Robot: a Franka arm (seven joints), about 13 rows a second.
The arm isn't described. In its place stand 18 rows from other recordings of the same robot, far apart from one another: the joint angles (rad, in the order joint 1, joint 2, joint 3, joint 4, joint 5, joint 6, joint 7), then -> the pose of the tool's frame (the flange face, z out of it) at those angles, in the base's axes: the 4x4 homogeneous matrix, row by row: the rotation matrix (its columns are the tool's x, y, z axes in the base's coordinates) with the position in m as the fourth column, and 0 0 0 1 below.
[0.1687 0.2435 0.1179 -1.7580 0.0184 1.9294 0.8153] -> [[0.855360, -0.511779, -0.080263, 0.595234], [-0.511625, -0.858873, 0.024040, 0.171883], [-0.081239, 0.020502, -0.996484, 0.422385], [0, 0, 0, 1]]
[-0.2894 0.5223 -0.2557 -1.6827 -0.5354 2.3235 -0.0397] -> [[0.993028, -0.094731, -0.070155, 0.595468], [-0.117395, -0.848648, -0.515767, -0.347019], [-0.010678, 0.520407, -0.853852, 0.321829], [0, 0, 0, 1]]
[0.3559 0.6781 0.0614 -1.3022 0.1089 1.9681 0.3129] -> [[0.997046, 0.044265, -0.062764, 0.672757], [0.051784, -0.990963, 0.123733, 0.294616], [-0.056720, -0.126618, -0.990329, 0.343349], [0, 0, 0, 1]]
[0.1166 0.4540 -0.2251 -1.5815 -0.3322 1.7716 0.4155] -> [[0.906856, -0.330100, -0.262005, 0.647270], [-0.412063, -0.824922, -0.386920, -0.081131], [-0.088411, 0.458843, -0.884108, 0.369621], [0, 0, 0, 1]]
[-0.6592 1.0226 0.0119 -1.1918 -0.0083 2.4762 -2.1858] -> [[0.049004, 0.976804, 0.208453, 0.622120], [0.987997, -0.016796, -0.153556, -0.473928], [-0.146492, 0.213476, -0.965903, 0.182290], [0, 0, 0, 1]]
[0.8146 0.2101 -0.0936 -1.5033 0.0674 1.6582 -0.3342] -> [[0.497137, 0.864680, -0.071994, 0.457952], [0.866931, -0.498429, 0.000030, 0.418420], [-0.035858, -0.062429, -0.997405, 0.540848], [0, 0, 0, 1]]
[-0.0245 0.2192 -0.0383 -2.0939 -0.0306 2.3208 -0.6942] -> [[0.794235, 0.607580, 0.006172, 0.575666], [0.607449, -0.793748, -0.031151, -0.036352], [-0.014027, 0.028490, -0.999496, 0.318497], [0, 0, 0, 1]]
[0.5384 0.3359 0.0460 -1.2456 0.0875 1.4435 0.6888] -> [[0.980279, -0.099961, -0.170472, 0.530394], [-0.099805, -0.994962, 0.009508, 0.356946], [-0.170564, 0.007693, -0.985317, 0.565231], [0, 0, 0, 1]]
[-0.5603 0.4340 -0.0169 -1.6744 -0.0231 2.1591 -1.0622] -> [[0.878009, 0.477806, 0.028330, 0.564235], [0.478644, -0.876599, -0.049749, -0.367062], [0.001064, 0.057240, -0.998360, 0.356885], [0, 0, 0, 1]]
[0.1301 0.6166 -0.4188 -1.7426 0.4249 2.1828 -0.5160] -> [[0.998142, 0.013870, -0.059336, 0.636873], [0.021114, -0.992152, 0.123245, -0.148984], [-0.057161, -0.124269, -0.990601, 0.236889], [0, 0, 0, 1]]
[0.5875 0.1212 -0.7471 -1.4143 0.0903 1.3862 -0.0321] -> [[0.986403, -0.117697, -0.114700, 0.561409], [-0.115551, -0.992982, 0.025201, -0.052310], [-0.116862, -0.011604, -0.993080, 0.630593], [0, 0, 0, 1]]
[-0.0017 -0.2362 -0.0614 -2.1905 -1.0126 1.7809 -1.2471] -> [[0.035370, 0.998069, -0.051057, 0.471175], [0.569175, -0.062111, -0.819867, -0.104827], [-0.821455, -0.000061, -0.570273, 0.508144], [0, 0, 0, 1]]
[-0.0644 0.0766 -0.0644 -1.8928 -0.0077 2.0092 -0.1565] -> [[0.998800, 0.030766, 0.038103, 0.579722], [0.031429, -0.999363, -0.016919, -0.074777], [0.037558, 0.018096, -0.999131, 0.465431], [0, 0, 0, 1]]
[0.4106 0.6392 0.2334 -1.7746 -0.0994 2.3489 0.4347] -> [[0.968715, 0.235385, -0.078651, 0.531065], [0.238168, -0.970821, 0.027977, 0.382863], [-0.069771, -0.045834, -0.996510, 0.202757], [0, 0, 0, 1]]
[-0.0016 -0.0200 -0.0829 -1.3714 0.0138 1.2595 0.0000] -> [[0.992585, -0.081381, -0.090284, 0.509112], [-0.079663, -0.996568, 0.022484, -0.041940], [-0.091803, -0.015125, -0.995662, 0.700038], [0, 0, 0, 1]]
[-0.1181 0.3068 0.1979 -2.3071 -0.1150 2.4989 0.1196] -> [[0.993196, 0.050800, -0.104789, 0.512676], [0.049264, -0.998638, -0.017203, 0.044658], [-0.105520, 0.011923, -0.994346, 0.205856], [0, 0, 0, 1]]
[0.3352 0.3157 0.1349 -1.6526 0.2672 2.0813 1.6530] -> [[0.256971, -0.966394, -0.007016, 0.588643], [-0.921713, -0.247259, 0.298846, 0.303972], [-0.290537, -0.070328, -0.954276, 0.442674], [0, 0, 0, 1]]
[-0.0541 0.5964 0.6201 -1.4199 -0.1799 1.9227 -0.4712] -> [[0.532869, 0.843107, -0.072259, 0.639584], [0.841851, -0.519550, 0.146133, 0.291655], [0.085663, -0.138701, -0.986622, 0.399723], [0, 0, 0, 1]]
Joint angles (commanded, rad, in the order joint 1, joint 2, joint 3, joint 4, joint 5, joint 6, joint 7), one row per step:
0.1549 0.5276 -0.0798 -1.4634 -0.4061 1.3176 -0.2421
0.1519 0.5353 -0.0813 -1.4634 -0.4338 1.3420 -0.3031
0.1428 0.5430 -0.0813 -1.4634 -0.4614 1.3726 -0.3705
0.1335 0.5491 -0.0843 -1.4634 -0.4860 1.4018 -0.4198
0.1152 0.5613 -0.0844 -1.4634 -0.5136 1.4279 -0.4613
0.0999 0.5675 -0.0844 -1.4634 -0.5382 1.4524 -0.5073
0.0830 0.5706 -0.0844 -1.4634 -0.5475 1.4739 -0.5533
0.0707 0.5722 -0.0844 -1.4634 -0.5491 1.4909 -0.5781
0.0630 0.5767 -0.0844 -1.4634 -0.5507 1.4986 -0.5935
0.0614 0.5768 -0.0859 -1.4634 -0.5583 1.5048 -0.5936
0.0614 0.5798 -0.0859 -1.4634 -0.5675 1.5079 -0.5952
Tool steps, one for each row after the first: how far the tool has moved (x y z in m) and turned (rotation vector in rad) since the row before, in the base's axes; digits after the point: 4 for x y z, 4 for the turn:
0.0043 -0.0048 -0.0033 0.0119 0.0132 0.0594
0.0050 -0.0075 -0.0033 0.0167 0.0129 0.0624
0.0046 -0.0089 -0.0023 0.0075 0.0051 0.0460
0.0040 -0.0134 -0.0061 0.0003 0.0113 0.0346
0.0035 -0.0112 -0.0024 0.0052 0.0106 0.0392
0.0023 -0.0109 -0.0013 0.0180 0.0108 0.0298
0.0016 -0.0074 -0.0008 0.0138 0.0013 0.0143
0.0006 -0.0048 -0.0027 0.0070 0.0066 0.0077
0.0008 -0.0023 0.0005 -0.0061 -0.0048 0.0038
0.0007 -0.0007 -0.0014 -0.0070 0.0016 0.0069

